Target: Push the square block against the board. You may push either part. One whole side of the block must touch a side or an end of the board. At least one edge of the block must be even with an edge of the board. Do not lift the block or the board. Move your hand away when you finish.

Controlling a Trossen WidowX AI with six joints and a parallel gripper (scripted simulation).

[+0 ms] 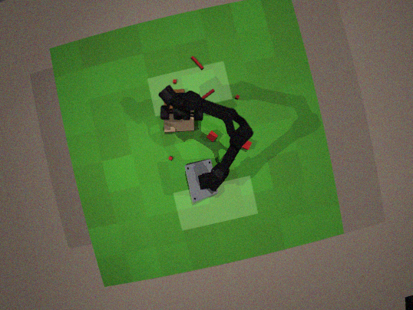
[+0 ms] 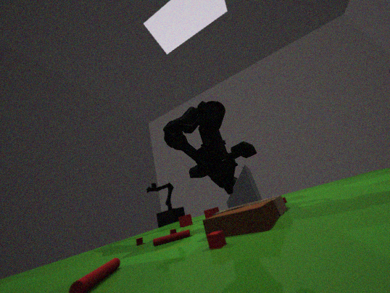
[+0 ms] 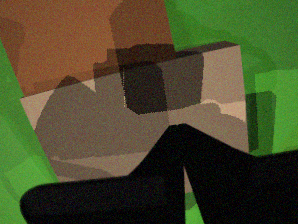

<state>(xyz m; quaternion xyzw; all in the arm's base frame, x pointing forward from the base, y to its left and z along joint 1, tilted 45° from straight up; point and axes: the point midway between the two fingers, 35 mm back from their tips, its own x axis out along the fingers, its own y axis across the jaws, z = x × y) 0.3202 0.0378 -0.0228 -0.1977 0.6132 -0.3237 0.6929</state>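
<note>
The tan board is 50 mm below my gripper tip, 30 mm to the left of it and 20 mm behind it. The rest, counted from my gripper tip: brown square block: 90 mm ahead, 50 mm below, 30 mm to the left.
</note>
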